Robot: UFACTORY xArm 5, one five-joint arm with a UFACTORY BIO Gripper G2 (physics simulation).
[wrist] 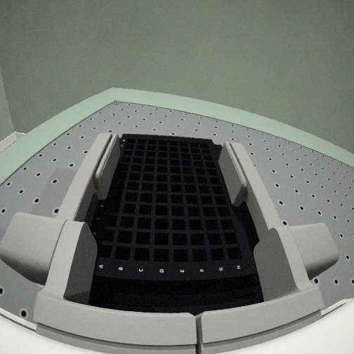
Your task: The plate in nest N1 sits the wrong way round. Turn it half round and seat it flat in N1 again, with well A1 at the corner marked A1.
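The black plate (171, 276) lies below and between my fingers in the wrist view. Letters A to H run along its near edge, with A at the left, and small numbers run up its left side, partly hidden by the left finger. The A end of the low numbers is at the near left corner. My gripper (170, 169) is shut with nothing held. Its two pads stand over the plate's left and right sides. Dark nest parts show in front of the near edge, too dark to make out well. The nest's A1 corner mark does not show, and whether the plate sits flat is unclear.
A grey board (305, 180) with rows of small holes lies around the plate. A pale green border (215, 108) runs along its far edge, with a green wall (200, 45) behind. A faint shadow lies on the board left of the plate.
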